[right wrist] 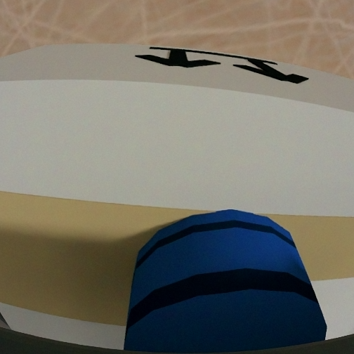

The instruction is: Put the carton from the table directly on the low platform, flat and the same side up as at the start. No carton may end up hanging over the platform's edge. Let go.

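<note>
A white carton (pixel 150 145) with a wide tan tape strip fills most of the right wrist view. Its top face is towards the camera. Black arrows are printed on the narrow grey side face at the far edge, with their heads towards the top face. My right gripper (pixel 230 216), a blue suction cup with dark bands, is over the tape strip and seems to touch the top face. Its lip is hidden behind its body, so whether it holds the carton does not show. My left gripper and the low platform do not show in this view.
A pinkish-tan surface (pixel 90 22) with pale streaks shows beyond the carton's far edge. A dark curved rim runs along the bottom of the view. How far the carton is above the surface cannot be told.
</note>
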